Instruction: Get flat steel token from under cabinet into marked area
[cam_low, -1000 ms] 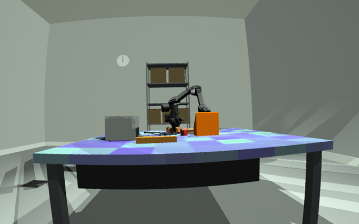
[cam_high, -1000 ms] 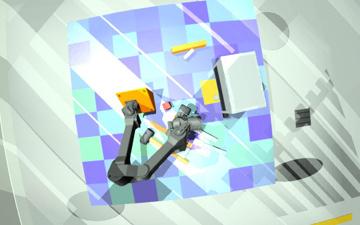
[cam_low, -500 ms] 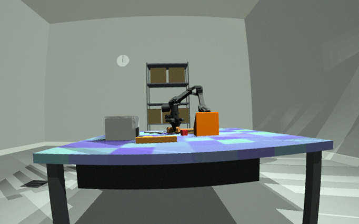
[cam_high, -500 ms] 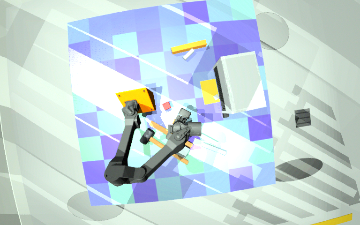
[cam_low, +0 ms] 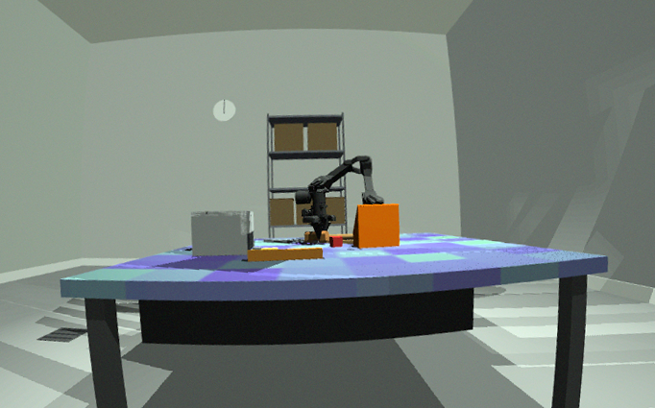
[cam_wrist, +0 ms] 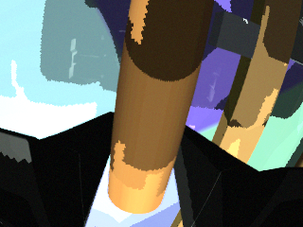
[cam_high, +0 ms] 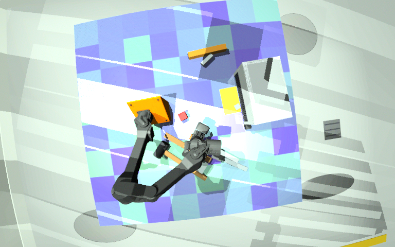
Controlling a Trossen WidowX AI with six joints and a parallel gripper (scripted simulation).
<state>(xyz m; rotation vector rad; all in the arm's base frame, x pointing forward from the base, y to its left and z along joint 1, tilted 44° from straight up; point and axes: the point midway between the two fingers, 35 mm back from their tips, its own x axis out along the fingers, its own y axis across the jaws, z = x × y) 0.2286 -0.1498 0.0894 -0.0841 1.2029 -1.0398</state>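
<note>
The flat wooden stick is 50 mm behind my gripper tip, 40 mm to the right of it and 20 mm below it. From my gripper tip the other things lie so: grey flat tool 150 mm ahead, 150 mm to the right, 20 mm below; then small pale flat piece 270 mm ahead, 140 mm to the left, 20 mm below; then red cube 50 mm behind, 140 mm to the left, 10 mm below.
</note>
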